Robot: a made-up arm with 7 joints. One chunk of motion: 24 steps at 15 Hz.
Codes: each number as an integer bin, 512 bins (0 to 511) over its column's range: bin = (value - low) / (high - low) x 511, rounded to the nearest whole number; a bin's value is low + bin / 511 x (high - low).
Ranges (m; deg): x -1..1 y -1..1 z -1..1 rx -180..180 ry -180..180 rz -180..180
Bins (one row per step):
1: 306 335 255 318 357 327
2: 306 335 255 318 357 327
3: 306 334 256 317 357 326
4: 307 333 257 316 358 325
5: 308 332 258 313 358 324
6: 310 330 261 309 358 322
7: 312 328 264 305 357 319
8: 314 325 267 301 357 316
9: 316 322 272 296 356 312
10: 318 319 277 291 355 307
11: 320 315 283 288 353 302
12: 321 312 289 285 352 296
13: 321 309 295 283 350 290
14: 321 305 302 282 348 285
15: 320 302 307 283 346 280
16: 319 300 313 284 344 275
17: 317 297 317 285 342 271
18: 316 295 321 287 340 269
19: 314 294 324 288 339 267
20: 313 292 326 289 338 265
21: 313 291 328 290 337 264
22: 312 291 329 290 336 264
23: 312 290 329 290 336 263
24: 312 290 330 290 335 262
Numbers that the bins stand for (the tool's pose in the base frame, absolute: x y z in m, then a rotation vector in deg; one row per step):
1: 0.1977 0.3112 -0.0020 44.03 71.51 50.37
2: 0.1977 0.3112 -0.0020 44.03 71.51 50.37
3: 0.1977 0.3072 0.0020 43.33 71.51 49.67
4: 0.2016 0.3033 0.0059 42.62 72.21 48.96
5: 0.2055 0.2994 0.0098 40.51 72.21 48.26
6: 0.2133 0.2916 0.0215 37.69 72.21 46.85
7: 0.2211 0.2838 0.0333 34.87 71.51 44.74
8: 0.2290 0.2720 0.0450 32.05 71.51 42.62
9: 0.2368 0.2603 0.0646 28.53 70.80 39.80
10: 0.2446 0.2485 0.0841 25.01 70.10 36.28
11: 0.2524 0.2329 0.1076 22.90 68.69 32.76
12: 0.2564 0.2211 0.1311 20.78 67.98 28.53
13: 0.2564 0.2094 0.1546 19.37 66.58 24.31
14: 0.2564 0.1937 0.1820 18.67 65.17 20.78
15: 0.2524 0.1820 0.2016 19.37 63.76 17.26
16: 0.2485 0.1742 0.2250 20.08 62.35 13.74
17: 0.2407 0.1624 0.2407 20.78 60.94 10.92
18: 0.2368 0.1546 0.2564 22.19 59.53 9.51
19: 0.2290 0.1507 0.2681 22.90 58.83 8.10
20: 0.2250 0.1429 0.2759 23.60 58.12 6.69
21: 0.2250 0.1389 0.2838 24.31 57.42 5.99
22: 0.2211 0.1389 0.2877 24.31 56.71 5.99
23: 0.2211 0.1350 0.2877 24.31 56.71 5.28
24: 0.2211 0.1350 0.2916 24.31 56.01 4.58

